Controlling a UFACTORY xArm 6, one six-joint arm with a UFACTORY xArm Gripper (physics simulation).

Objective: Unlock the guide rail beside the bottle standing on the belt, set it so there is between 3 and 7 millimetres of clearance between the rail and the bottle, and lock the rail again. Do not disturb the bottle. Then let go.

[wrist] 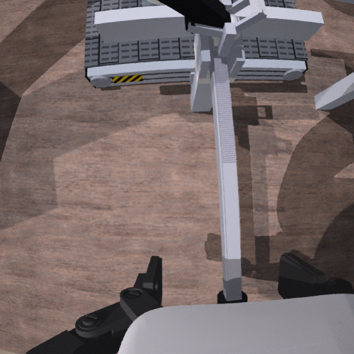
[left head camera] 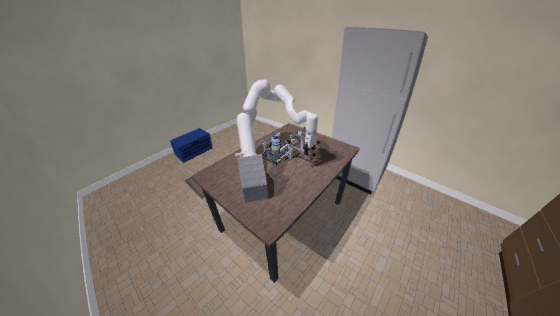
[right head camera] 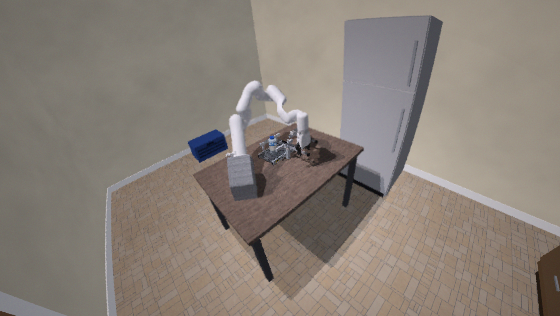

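Where they show: gripper, fingertip midpoint: (left head camera: 309, 152) (right head camera: 303, 152); arm's base, origin of the base link: (left head camera: 249, 158) (right head camera: 240, 158).
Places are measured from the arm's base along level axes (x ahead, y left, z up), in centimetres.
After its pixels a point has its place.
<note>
The bottle (left head camera: 275, 143) {y 13.5, x 31.0, z -6.8 cm} (right head camera: 272, 143) {y 13.3, x 31.4, z -6.7 cm}, with a blue cap, stands upright on the dark belt (wrist: 150, 49). The bottle is almost wholly outside the wrist view, so its clearance to the rail cannot be judged there. The light grey guide rail (wrist: 140, 26) runs along the belt's near side. Its long rod (wrist: 229, 200) reaches toward me and ends in a black cap (wrist: 232, 298). A black lever (wrist: 200, 11) sits at the clamp near the rail; whether it is locked cannot be told. My gripper (wrist: 221, 275) (left head camera: 306, 150) {y -12.3, x 43.1, z -7.1 cm} is open, its fingers apart on either side of the rod's capped end, holding nothing.
Part of a second grey bar (wrist: 336, 94) shows at the right of the wrist view. The arm's grey block base (left head camera: 253, 177) {y -13.6, x -6.1, z -3.7 cm} (right head camera: 242, 177) {y -14.4, x -5.3, z -4.1 cm} stands on the wooden table (left head camera: 300, 190) {y -27.8, x 19.9, z -20.2 cm} (right head camera: 280, 190) {y -23.3, x 14.8, z -20.2 cm}. A blue box (left head camera: 191, 145) (right head camera: 208, 145) and a fridge (left head camera: 375, 100) (right head camera: 380, 100) stand beyond the table.
</note>
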